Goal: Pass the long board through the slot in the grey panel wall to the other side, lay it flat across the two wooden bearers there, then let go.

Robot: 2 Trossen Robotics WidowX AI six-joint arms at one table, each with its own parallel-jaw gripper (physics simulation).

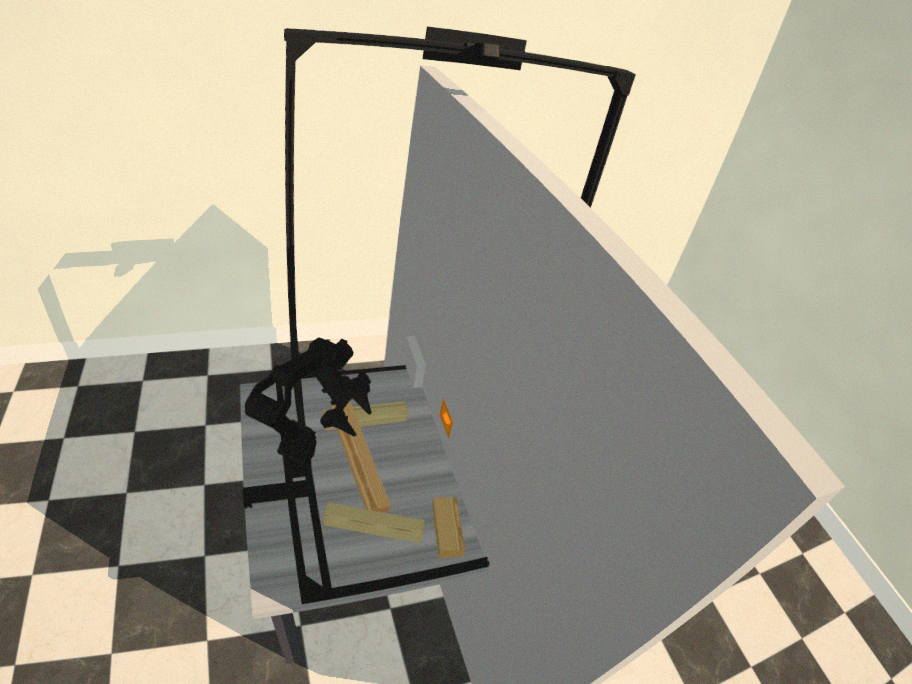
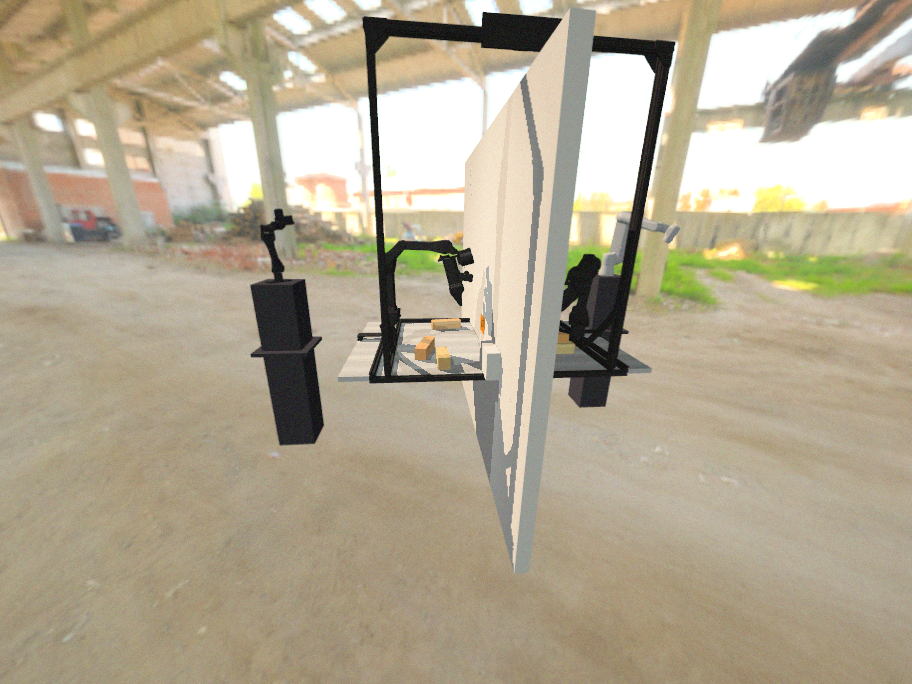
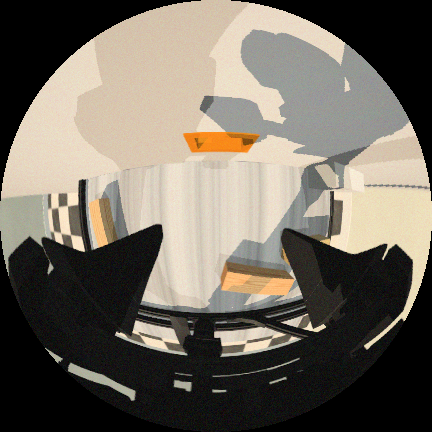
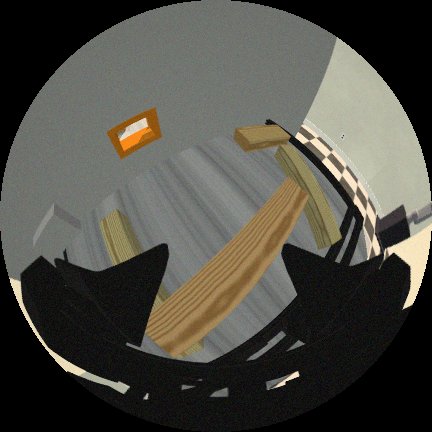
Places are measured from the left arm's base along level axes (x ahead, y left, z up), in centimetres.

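Where they show: left gripper, fingertip midpoint: (image 2: 460, 303) (image 3: 224, 232); right gripper, fingertip midpoint: (image 1: 362, 424) (image 4: 227, 250); left arm's base, origin of the base link: (image 3: 203, 324); right arm's base, origin of the base link: (image 1: 297, 467) (image 2: 576, 336) (image 4: 298, 321).
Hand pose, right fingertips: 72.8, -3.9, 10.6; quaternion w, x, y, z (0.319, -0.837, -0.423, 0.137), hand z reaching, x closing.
Each offset is from my right fingertips to the top centre of the thing, as dx, dy, dz.
The long board (image 1: 364, 471) (image 4: 230, 265) lies flat on the right arm's side of the grey panel wall (image 1: 552, 368) (image 4: 200, 75), its ends at two yellowish wooden pieces @(+1.4, +24.6, -8.1) (image 1: 373, 522) (image 4: 312, 200). The slot has an orange frame @(-27.1, -0.4, +1.2) (image 1: 444, 404) (image 2: 482, 323) (image 3: 220, 149) (image 4: 132, 122). My right gripper (image 1: 361, 422) (image 4: 227, 250) is open above the board's back end, with the board slanting between and below the fingers. My left gripper (image 2: 460, 301) (image 3: 224, 232) is open and empty on the other side. Wooden blocks (image 2: 445, 323) (image 3: 255, 280) lie there; I cannot tell which are the bearers.
A short wooden block @(-17.3, +29.3, -8.8) (image 1: 447, 526) (image 4: 262, 136) lies by the wall on the right arm's side. On the left arm's side another block @(-56.1, -9.4, -7.5) (image 2: 425, 347) lies beside a yellowish one @(-49.3, -21.9, -7.5) (image 2: 442, 358). Black frame posts (image 1: 289, 184) (image 2: 375, 147) stand at the tables' outer edges.
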